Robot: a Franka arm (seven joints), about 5 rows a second.
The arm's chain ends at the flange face. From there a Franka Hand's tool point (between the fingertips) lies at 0.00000 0.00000 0.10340 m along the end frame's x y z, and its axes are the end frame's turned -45 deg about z.
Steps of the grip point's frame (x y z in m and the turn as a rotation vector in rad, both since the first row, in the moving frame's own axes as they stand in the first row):
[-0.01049 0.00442 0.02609 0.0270 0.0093 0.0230]
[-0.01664 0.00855 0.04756 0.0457 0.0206 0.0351]
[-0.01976 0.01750 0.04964 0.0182 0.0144 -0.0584]
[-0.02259 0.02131 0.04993 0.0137 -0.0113 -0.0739]
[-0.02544 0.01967 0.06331 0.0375 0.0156 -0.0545]
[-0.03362 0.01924 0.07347 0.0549 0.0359 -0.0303]
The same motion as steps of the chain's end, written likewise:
[-0.00303 0.01321 0.02613 0.0257 -0.0125 0.0230]
[-0.00397 0.02269 0.04769 0.0469 -0.0177 0.0351]
[-0.00125 0.02872 0.04967 0.0231 -0.0027 -0.0584]
[0.00093 0.03115 0.04995 0.0017 -0.0177 -0.0739]
[-0.00237 0.03573 0.06340 0.0375 -0.0155 -0.0545]
[-0.00868 0.04399 0.07369 0.0642 -0.0134 -0.0303]

